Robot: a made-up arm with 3 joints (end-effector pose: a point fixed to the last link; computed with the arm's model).
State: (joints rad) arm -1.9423 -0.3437 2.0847
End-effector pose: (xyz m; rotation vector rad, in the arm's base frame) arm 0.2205 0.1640 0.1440 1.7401 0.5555 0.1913
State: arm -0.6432 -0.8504 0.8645
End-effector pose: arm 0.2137 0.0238 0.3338 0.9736 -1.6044 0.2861
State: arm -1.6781 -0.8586 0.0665
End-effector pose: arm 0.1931 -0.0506 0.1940 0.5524 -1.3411 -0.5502
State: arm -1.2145 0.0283 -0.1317
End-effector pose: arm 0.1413 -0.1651 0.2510 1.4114 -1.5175 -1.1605
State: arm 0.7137 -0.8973 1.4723
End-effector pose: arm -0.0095 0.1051 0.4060 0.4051 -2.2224 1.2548
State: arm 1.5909 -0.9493 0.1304
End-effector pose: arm -0.0778 -0.0384 0.1610 -0.4380 1.6022 -0.5640
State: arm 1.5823 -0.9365 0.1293
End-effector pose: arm -0.0778 -0.0396 0.1612 -0.4507 1.6068 -0.5729
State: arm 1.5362 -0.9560 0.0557
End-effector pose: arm -0.0680 -0.0414 0.1645 -0.4751 1.5953 -0.5074
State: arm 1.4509 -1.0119 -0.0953
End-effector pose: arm -0.0465 -0.0411 0.1696 -0.4952 1.5622 -0.3637
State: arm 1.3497 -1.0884 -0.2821
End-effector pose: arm -0.0181 -0.0355 0.1738 -0.4859 1.5098 -0.1910
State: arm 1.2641 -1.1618 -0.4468
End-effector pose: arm 0.0083 -0.0267 0.1765 -0.4494 1.4526 -0.0499
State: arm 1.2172 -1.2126 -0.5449
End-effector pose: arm 0.0248 -0.0196 0.1783 -0.4117 1.4111 0.0282
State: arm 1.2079 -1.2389 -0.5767
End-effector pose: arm 0.0306 -0.0163 0.1797 -0.3880 1.3912 0.0542
